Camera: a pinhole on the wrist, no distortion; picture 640 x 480 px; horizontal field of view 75.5 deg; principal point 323.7 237.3 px. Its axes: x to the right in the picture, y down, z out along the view. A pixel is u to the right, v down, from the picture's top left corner.
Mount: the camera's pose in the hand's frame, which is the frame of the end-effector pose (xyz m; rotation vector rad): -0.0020 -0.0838 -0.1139 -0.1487 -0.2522 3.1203
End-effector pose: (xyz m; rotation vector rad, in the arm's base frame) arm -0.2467 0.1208 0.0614 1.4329 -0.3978 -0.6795
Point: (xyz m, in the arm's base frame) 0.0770 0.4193 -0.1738
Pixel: behind the camera
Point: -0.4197 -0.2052 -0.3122
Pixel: 162.0 455.9
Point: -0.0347 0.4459 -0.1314
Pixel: behind the camera
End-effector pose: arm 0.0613 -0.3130 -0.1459 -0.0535 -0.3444 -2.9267
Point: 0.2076 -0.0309 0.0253
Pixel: 486.5 303.4
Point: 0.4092 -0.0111 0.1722
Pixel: 576.6 224.4
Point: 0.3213 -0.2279 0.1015
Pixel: 563.8 52.7
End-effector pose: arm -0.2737 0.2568 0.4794 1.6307 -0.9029 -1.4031
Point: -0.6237 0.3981 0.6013
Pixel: 502.2 36.3
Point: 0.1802 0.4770 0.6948
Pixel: behind the camera
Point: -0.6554 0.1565 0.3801
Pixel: 213.8 128.3
